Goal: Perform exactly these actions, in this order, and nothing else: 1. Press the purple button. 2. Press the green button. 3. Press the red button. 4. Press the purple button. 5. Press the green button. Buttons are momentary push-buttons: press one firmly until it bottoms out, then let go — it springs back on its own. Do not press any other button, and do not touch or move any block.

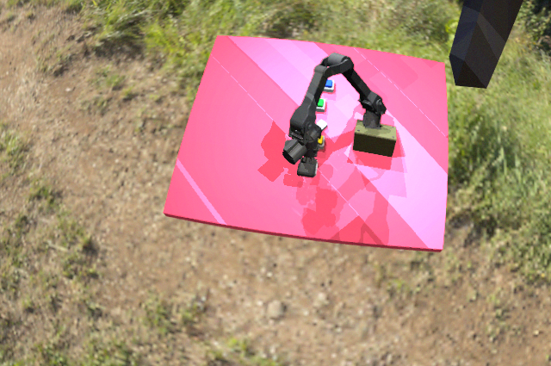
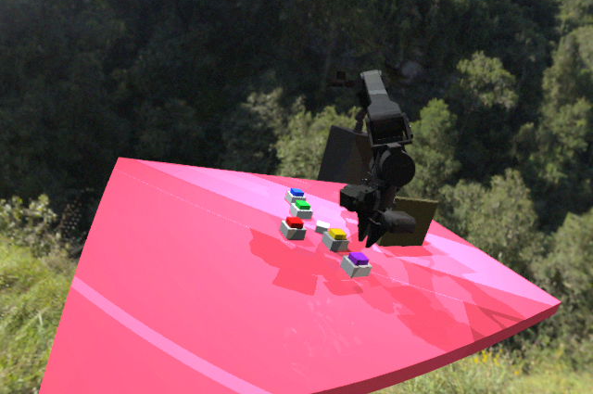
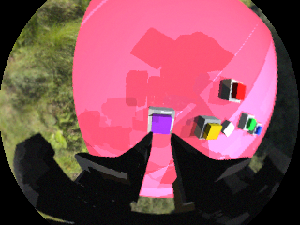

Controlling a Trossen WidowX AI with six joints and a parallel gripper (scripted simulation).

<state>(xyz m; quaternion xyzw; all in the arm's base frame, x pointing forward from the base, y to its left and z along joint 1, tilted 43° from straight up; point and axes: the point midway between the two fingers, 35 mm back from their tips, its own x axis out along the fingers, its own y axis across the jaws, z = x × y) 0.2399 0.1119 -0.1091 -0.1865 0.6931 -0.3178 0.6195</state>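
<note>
Right now the purple button is 30 mm below my gripper tip. Also, from my gripper tip: yellow button 110 mm to the right, 30 mm below, 30 mm behind; then small white block 190 mm to the right, 60 mm below, 40 mm behind; then red button 180 mm to the right, 60 mm ahead, 30 mm below.
</note>
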